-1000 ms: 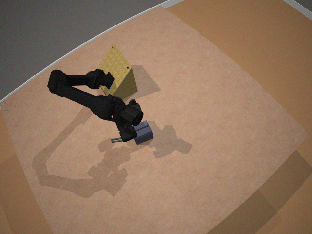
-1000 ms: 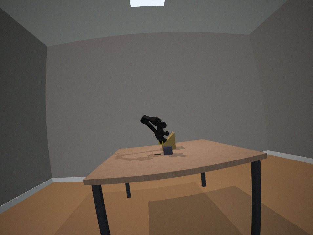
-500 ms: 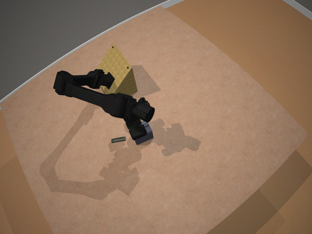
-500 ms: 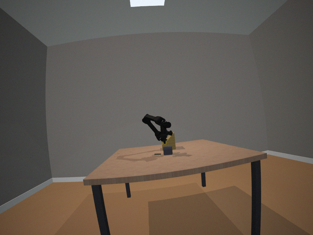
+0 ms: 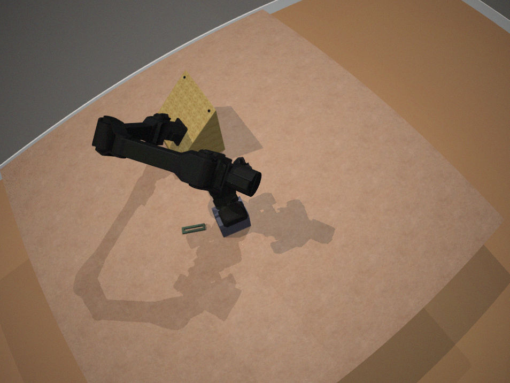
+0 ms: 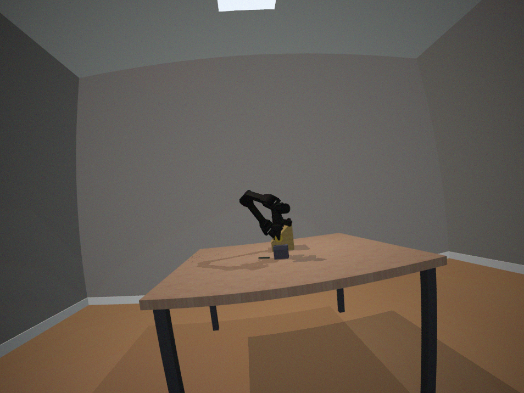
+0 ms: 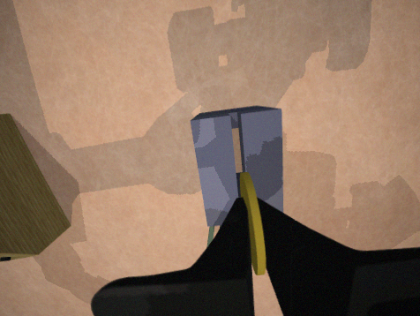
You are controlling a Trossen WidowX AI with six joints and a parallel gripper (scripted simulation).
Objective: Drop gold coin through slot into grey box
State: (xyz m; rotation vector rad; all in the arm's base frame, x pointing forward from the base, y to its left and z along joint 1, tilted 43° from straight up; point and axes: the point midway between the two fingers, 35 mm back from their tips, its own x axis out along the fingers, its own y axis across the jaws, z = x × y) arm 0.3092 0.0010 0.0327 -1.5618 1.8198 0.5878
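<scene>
Now: gripper tip 1 cm below the gold coin.
</scene>
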